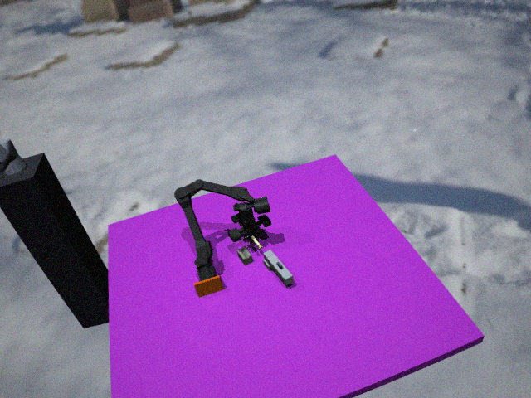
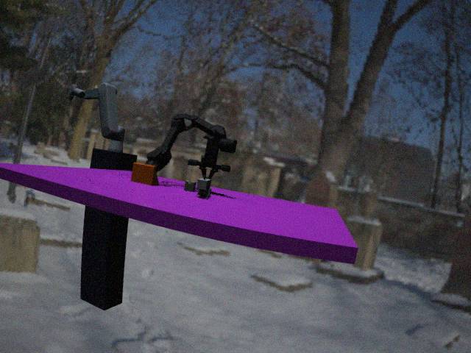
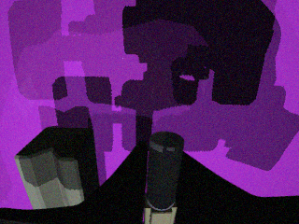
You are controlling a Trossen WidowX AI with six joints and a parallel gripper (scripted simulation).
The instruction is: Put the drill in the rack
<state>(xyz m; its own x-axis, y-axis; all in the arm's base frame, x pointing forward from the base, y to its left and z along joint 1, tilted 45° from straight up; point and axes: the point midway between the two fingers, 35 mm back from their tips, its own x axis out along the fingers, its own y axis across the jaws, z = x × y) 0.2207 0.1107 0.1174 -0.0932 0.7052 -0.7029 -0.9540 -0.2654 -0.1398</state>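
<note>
The drill lies 10 mm ahead of my gripper tip, 40 mm to the right of it and 30 mm above it. From my gripper tip the other things lie so: grey housing 70 mm ahead, 190 mm to the right, 10 mm above; dark key 80 mm ahead, 220 mm to the right, 20 mm above.
</note>
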